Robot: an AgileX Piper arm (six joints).
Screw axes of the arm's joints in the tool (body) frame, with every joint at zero. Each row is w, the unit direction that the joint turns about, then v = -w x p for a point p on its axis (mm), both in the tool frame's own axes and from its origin. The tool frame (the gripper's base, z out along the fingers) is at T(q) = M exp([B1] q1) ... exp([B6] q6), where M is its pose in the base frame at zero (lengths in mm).
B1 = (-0.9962, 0, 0.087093, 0, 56.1, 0)
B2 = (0, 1, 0, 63.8, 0, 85)
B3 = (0, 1, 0, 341.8, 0, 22)
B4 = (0, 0, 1, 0, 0, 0)
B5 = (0, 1, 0, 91, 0, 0)
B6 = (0, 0, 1, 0, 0, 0)
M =
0.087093 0 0.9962 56.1
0 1 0 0
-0.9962 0 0.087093 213.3
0 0 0 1
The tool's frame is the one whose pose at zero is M.
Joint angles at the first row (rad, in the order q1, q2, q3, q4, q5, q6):
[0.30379, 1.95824, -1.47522, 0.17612, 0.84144, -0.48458]
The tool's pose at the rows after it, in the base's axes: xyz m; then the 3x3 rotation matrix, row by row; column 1 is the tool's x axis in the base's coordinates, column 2 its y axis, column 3 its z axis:
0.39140 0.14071 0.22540; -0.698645 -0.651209 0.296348; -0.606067 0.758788 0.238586; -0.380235 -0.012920 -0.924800
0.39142 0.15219 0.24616; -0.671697 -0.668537 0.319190; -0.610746 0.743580 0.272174; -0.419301 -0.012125 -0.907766
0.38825 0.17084 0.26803; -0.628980 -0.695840 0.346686; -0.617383 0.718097 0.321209; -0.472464 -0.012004 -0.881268
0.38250 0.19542 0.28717; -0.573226 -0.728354 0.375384; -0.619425 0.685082 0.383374; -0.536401 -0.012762 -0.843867
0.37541 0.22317 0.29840; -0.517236 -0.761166 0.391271; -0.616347 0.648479 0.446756; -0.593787 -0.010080 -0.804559
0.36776 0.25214 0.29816; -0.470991 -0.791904 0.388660; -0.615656 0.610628 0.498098; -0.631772 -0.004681 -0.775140
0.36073 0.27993 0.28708; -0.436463 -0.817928 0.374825; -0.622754 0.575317 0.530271; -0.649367 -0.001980 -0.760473
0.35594 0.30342 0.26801; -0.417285 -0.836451 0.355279; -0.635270 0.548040 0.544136; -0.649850 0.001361 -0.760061
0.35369 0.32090 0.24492; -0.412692 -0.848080 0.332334; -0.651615 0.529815 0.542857; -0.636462 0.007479 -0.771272
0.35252 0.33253 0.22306; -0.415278 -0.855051 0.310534; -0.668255 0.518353 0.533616; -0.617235 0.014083 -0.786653
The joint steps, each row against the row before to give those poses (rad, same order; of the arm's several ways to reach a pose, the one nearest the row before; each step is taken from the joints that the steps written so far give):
[0.01183, -0.01193, -0.04707, 0.00052, 0.03302, -0.00045]
[0.02251, -0.01222, -0.05903, 0.01607, 0.03276, -0.00011]
[0.03979, -0.01156, -0.06027, 0.02266, 0.01736, -0.00002]
[0.05392, -0.00547, -0.05433, 0.02805, -0.00931, -0.00001]
[0.06106, 0.00760, -0.04202, 0.02927, -0.03025, 0.00003]
[0.06368, 0.02303, -0.02397, 0.02351, -0.04378, 0.00000]
[0.06037, 0.03719, -0.00920, 0.01216, -0.05091, 0.00000]
[0.04833, 0.04849, -0.00231, 0.00563, -0.04798, -0.00001]
[0.03302, 0.05379, -0.00143, 0.00255, -0.03562, 0.00000]
[0.02095, 0.04801, -0.00012, 0.00060, -0.02359, -0.00001]

